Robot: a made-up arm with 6 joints.
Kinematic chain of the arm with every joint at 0, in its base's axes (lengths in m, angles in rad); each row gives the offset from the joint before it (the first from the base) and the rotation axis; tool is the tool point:
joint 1: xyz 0 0 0.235 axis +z
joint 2: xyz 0 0.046 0 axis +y
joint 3: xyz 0 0 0.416 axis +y
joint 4: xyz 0 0 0.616 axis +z
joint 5: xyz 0 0 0 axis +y
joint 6: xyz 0 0 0.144 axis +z
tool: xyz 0 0 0
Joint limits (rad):
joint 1: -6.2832..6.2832
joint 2: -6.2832..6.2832
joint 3: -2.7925..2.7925
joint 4: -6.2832..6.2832
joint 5: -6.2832..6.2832
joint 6: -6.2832..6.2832
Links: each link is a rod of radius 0.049 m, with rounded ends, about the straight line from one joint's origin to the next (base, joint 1, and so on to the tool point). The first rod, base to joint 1, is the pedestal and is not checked.
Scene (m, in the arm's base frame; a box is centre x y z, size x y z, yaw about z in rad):
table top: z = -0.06
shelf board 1: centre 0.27 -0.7 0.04 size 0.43 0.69 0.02 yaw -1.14
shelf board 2: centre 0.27 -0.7 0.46 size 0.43 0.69 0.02 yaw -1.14
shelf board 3: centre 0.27 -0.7 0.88 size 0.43 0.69 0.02 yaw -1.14
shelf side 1: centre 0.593 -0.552 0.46 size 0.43 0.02 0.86 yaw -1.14
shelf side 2: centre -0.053 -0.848 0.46 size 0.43 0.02 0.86 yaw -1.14
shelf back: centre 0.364 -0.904 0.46 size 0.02 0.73 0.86 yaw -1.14
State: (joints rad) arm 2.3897 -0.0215 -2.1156 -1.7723 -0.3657 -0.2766
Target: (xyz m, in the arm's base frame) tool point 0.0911 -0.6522 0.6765
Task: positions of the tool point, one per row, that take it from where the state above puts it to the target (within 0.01 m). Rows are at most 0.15 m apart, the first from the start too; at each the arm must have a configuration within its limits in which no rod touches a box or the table.
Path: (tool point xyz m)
1: 0.3781 -0.4112 0.2891
2: 0.3356 -0.3266 0.2878
3: 0.2928 -0.2637 0.2570
4: 0.2488 -0.3385 0.3589
5: 0.1741 -0.3941 0.4645
6: 0.0788 -0.4186 0.5712
7: -0.0227 -0.4046 0.6765
8: 0.0104 -0.4802 0.6948
9: 0.0486 -0.5641 0.6956
10: 0.0911 -0.6522 0.6765

